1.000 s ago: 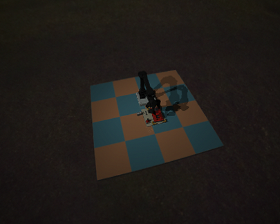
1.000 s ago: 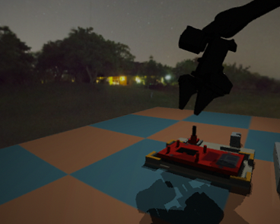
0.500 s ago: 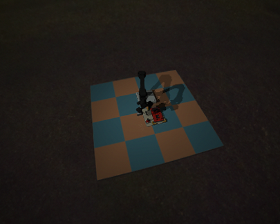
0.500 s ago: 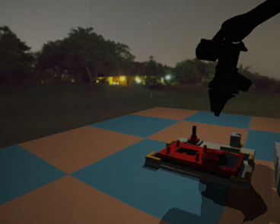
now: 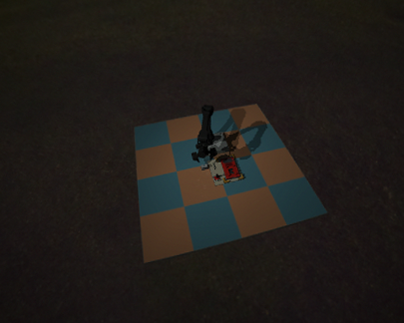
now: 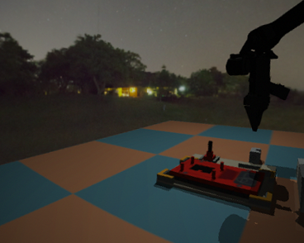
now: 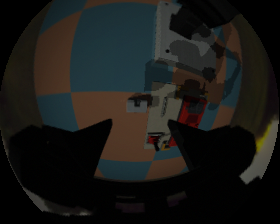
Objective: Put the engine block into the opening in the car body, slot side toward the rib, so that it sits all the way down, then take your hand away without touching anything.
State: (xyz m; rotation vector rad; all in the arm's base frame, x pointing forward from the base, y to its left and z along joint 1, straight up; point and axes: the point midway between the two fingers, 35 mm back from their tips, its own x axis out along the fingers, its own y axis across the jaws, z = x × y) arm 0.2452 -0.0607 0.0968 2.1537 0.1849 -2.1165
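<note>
The dark square block is 8 cm below my gripper tip and 1 cm behind it. From my gripper tip the other things lie so: black upright post (11 cm ahead, 8 cm to the left, 7 cm below).
</note>
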